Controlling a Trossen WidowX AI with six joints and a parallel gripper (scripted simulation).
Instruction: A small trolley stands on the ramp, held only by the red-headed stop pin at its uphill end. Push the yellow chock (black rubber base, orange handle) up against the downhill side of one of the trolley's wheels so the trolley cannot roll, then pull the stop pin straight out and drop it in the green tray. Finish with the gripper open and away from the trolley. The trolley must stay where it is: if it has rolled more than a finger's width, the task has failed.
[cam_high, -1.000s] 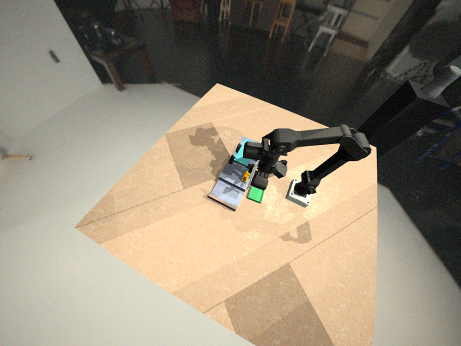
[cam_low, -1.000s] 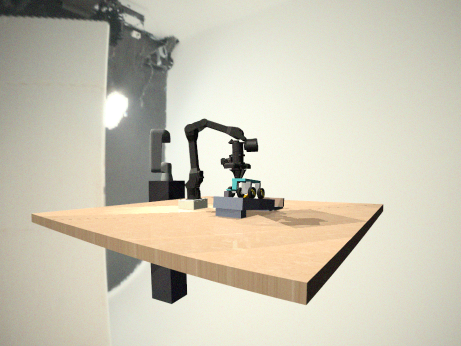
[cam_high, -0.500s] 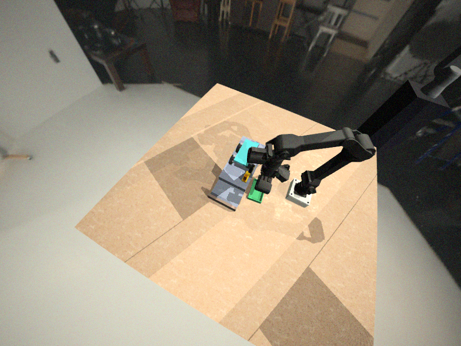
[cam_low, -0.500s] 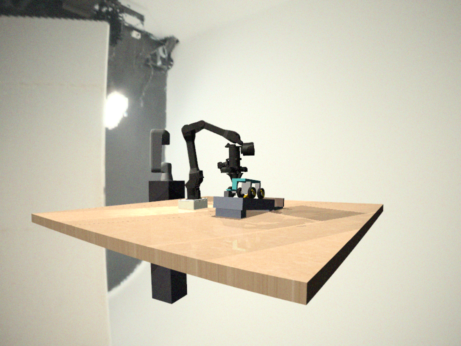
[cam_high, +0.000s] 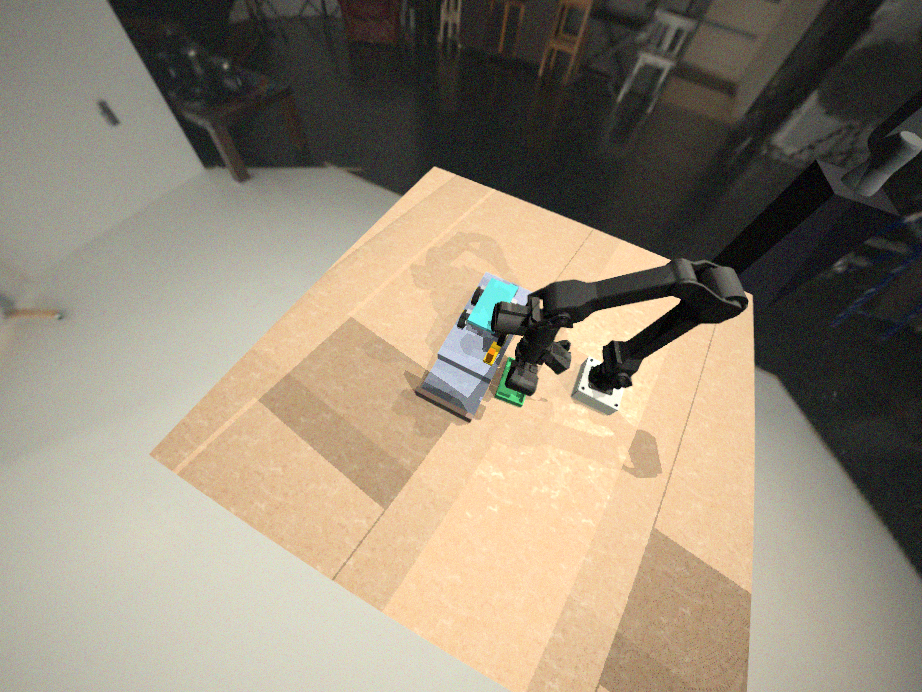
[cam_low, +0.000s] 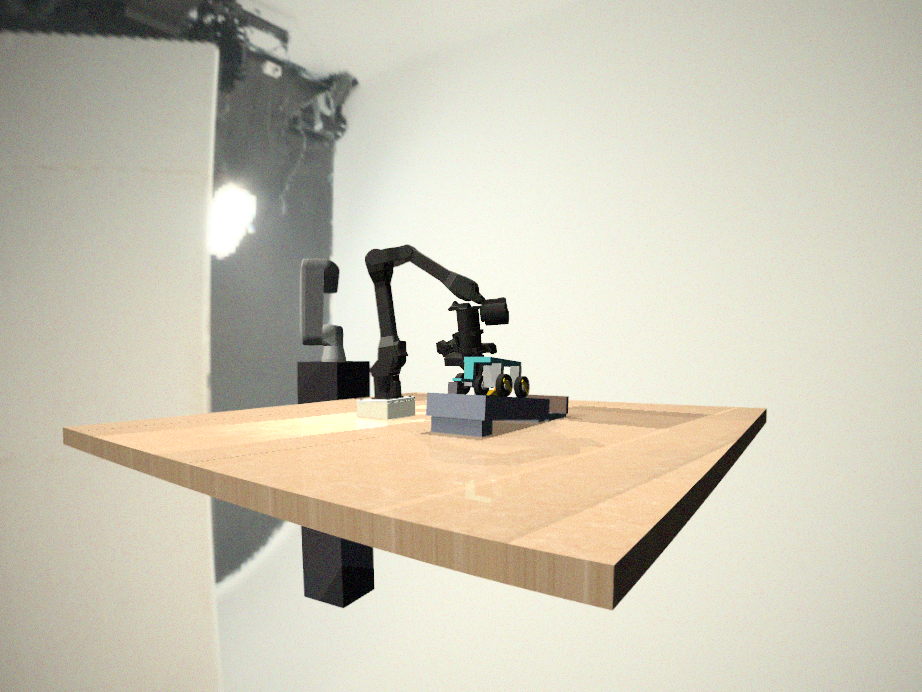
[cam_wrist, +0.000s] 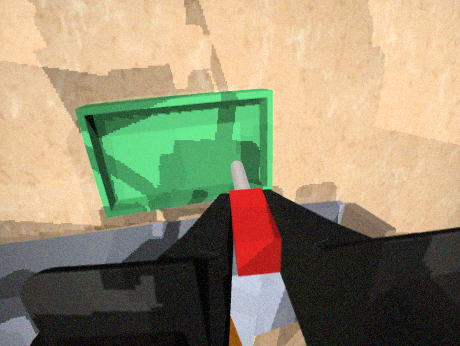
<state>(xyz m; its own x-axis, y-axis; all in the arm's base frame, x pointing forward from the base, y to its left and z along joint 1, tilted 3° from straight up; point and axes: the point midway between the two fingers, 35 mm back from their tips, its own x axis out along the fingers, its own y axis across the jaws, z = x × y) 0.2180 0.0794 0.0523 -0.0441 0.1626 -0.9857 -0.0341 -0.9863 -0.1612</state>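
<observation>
My gripper tip is 1 cm past the green tray, 2 cm to the left of it and 9 cm above it. From my gripper tip the other things lie so: yellow chock (7 cm ahead, 4 cm to the right); then trolley (11 cm ahead, 13 cm to the right, 3 cm above); then red-headed stop pin (right at my gripper tip).
</observation>
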